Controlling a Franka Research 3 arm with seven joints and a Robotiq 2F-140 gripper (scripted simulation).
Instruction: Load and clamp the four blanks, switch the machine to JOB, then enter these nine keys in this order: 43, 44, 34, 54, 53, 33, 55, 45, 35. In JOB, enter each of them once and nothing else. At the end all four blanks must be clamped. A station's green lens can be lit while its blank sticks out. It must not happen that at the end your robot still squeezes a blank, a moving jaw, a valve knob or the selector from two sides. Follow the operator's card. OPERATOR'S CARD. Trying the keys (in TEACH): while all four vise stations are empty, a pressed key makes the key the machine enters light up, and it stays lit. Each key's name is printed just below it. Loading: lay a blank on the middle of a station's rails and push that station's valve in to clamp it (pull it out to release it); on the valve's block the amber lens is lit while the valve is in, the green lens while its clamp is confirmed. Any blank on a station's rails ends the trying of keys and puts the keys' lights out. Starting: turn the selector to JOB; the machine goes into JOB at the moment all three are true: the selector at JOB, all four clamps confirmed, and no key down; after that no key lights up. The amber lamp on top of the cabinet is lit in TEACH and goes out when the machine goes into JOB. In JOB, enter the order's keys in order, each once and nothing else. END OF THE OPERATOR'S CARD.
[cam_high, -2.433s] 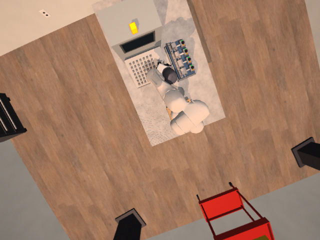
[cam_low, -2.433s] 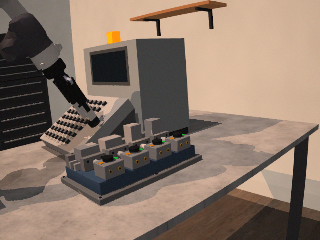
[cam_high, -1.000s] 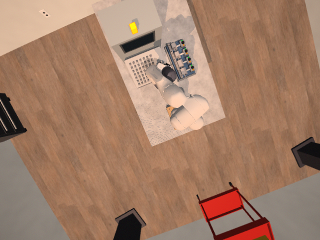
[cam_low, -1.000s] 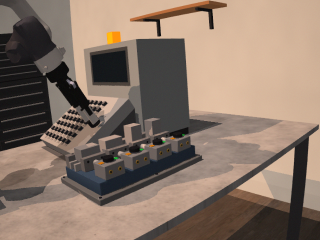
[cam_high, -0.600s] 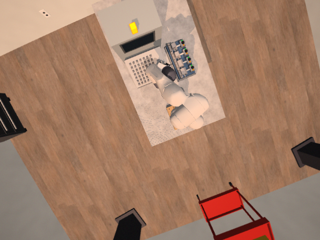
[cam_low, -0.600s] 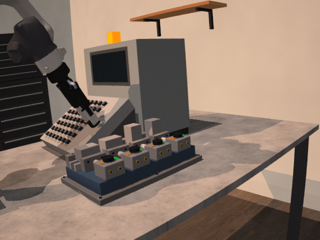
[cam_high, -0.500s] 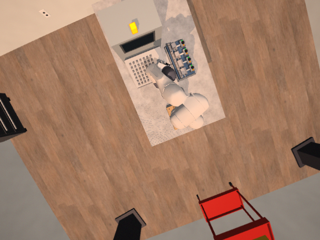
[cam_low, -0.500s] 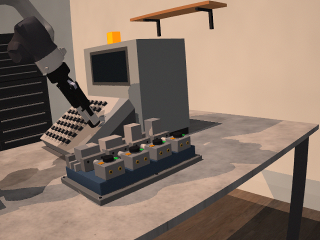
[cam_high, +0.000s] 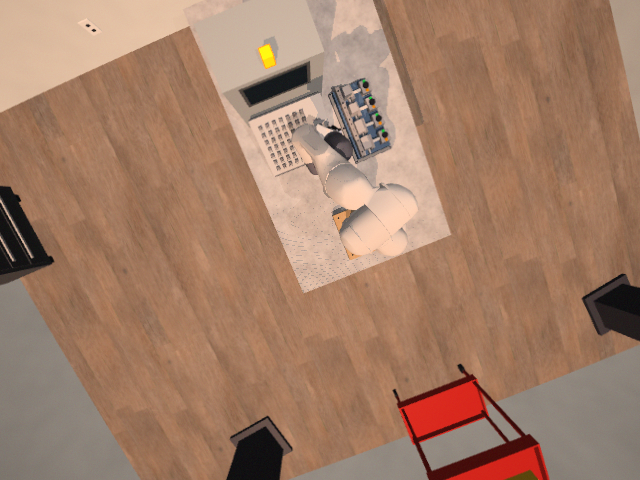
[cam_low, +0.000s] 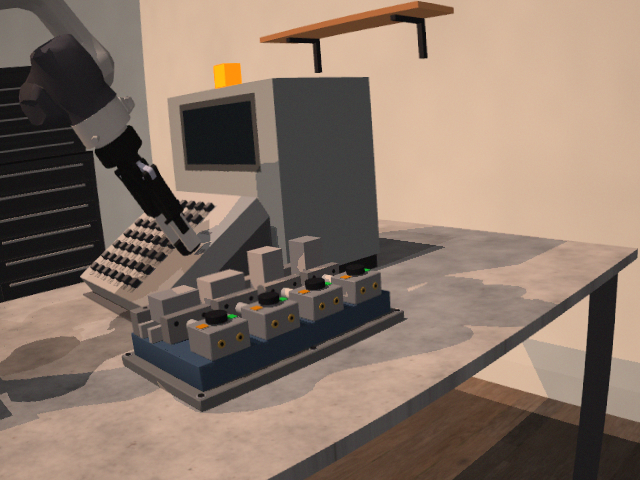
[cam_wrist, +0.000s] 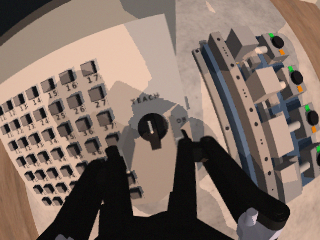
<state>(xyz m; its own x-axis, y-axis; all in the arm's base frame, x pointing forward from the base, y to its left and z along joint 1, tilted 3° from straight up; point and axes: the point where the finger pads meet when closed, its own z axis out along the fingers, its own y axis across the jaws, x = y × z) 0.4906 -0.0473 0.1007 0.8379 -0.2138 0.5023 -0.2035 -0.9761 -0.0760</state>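
The black selector knob is 20 mm ahead of my hand, 10 mm to the right of it and 20 mm below it. Round my hand: keypad 60 mm ahead, 100 mm to the left, 70 mm below.
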